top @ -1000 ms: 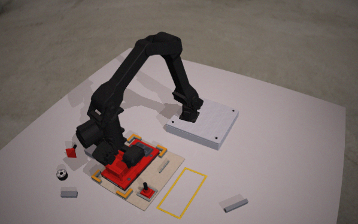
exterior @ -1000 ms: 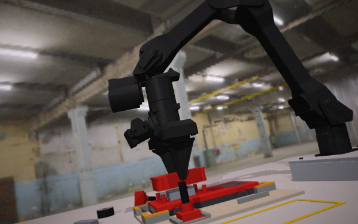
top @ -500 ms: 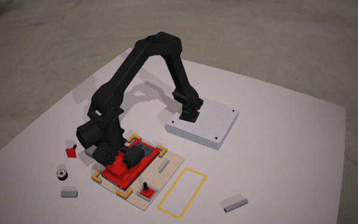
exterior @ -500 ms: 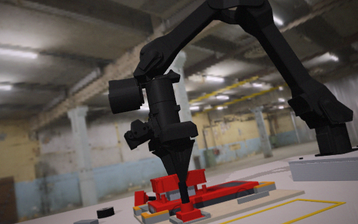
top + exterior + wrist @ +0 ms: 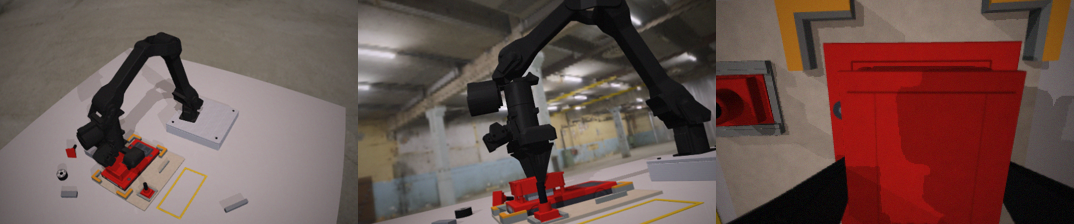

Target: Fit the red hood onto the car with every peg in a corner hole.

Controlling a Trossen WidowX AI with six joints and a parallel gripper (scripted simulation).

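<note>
Now: the red hood right at my gripper tip. Round my gripper tip: black wheel: 110 mm ahead, 210 mm to the right, 40 mm below; grey engine block: 30 mm below.
</note>
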